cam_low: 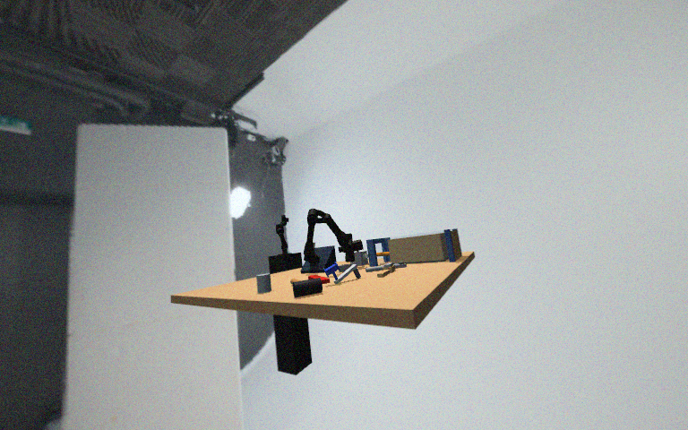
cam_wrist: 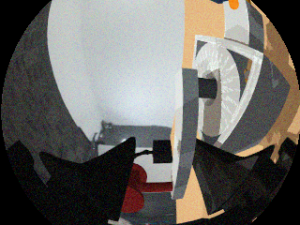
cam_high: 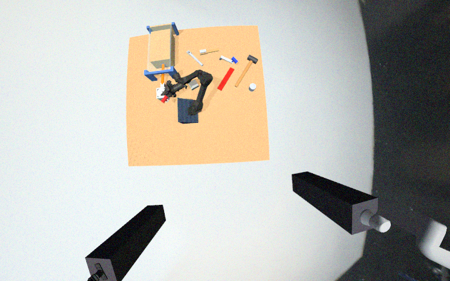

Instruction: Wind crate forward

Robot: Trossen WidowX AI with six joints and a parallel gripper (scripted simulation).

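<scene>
My gripper tip is now 1 cm past the winch handle, 2 cm to the left of it and 1 cm above it. Also, from my gripper tip: winch: 3 cm ahead, 1 cm to the left, 9 cm below; then red knob: 4 cm behind, 3 cm to the right, 2 cm above; then blue steel frame: 21 cm ahead, 1 cm to the left, 2 cm below.
</scene>
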